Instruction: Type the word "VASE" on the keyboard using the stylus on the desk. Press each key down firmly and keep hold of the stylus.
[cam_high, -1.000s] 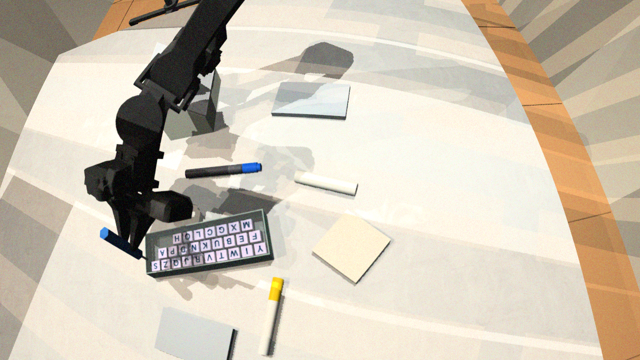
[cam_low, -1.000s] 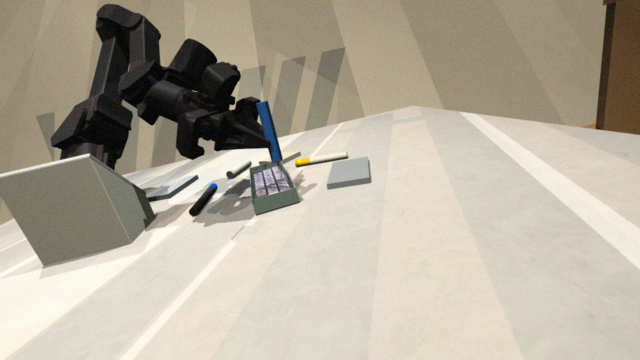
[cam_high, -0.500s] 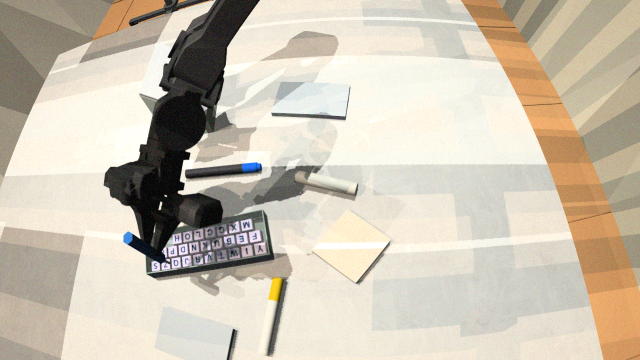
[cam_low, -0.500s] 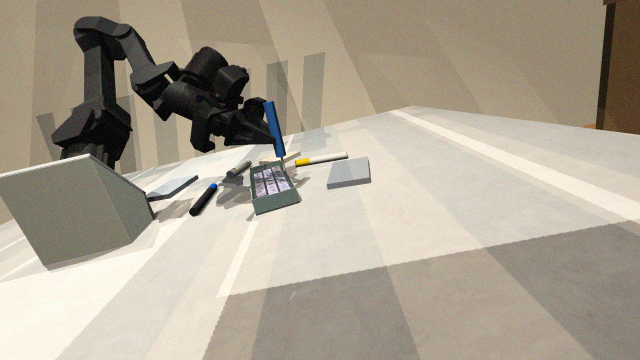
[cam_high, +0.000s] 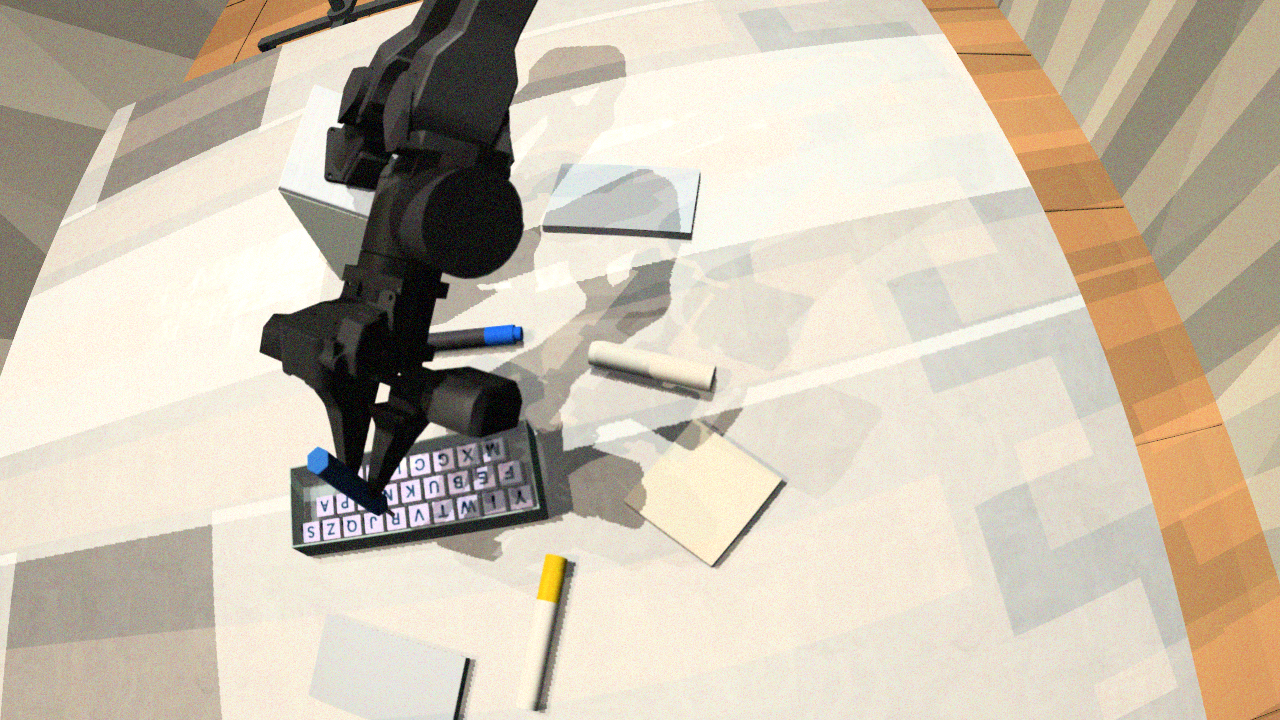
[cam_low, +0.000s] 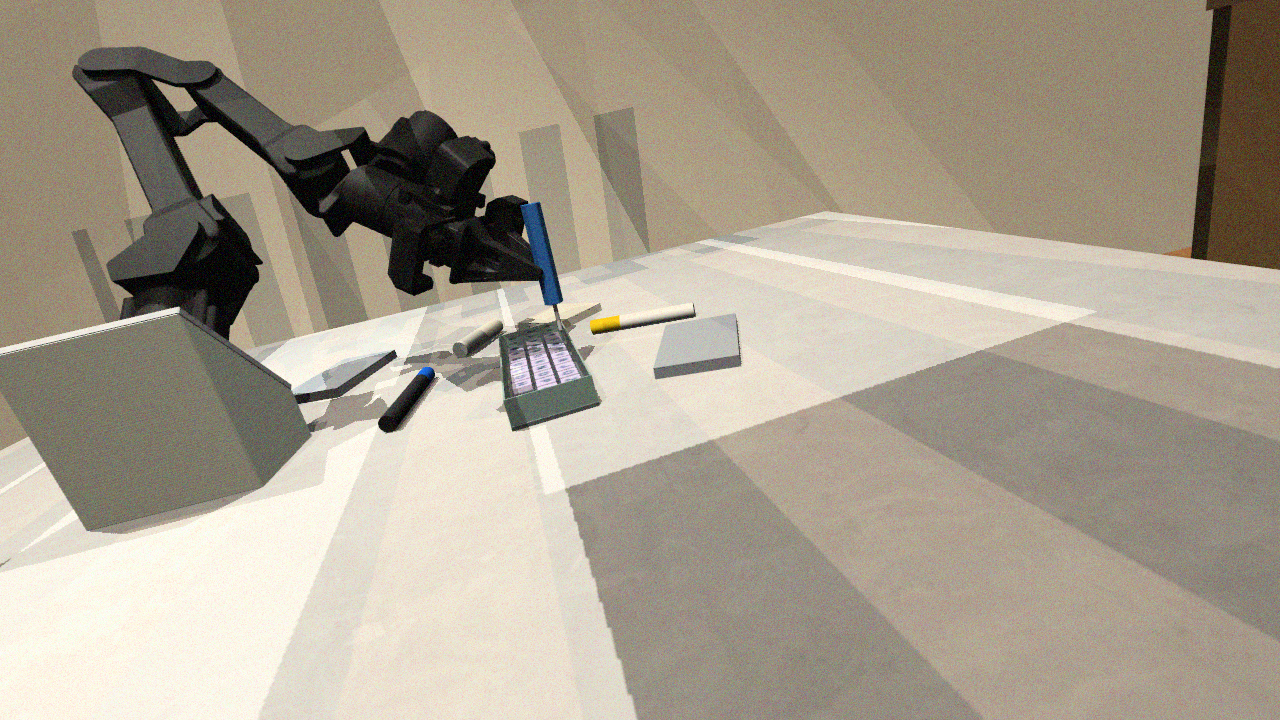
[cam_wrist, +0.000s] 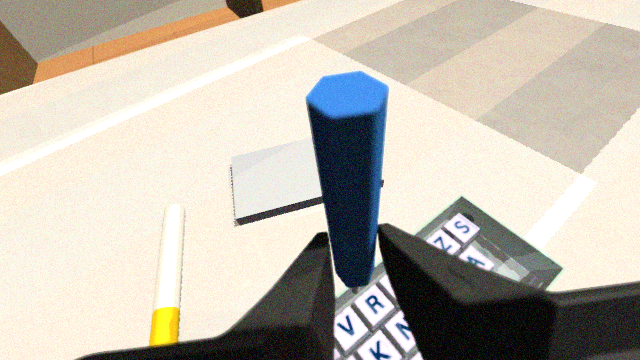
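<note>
Right now my gripper tip is 9 cm to the right of the yellow-capped marker, 9 cm short of it and 9 cm above it. From my gripper tip the other things lie so: blue-capped black marker: 15 cm behind, 9 cm below, 7 cm to the left; stylus: 2 cm below; grey pad: 12 cm ahead, 9 cm below, 4 cm to the right.
</note>
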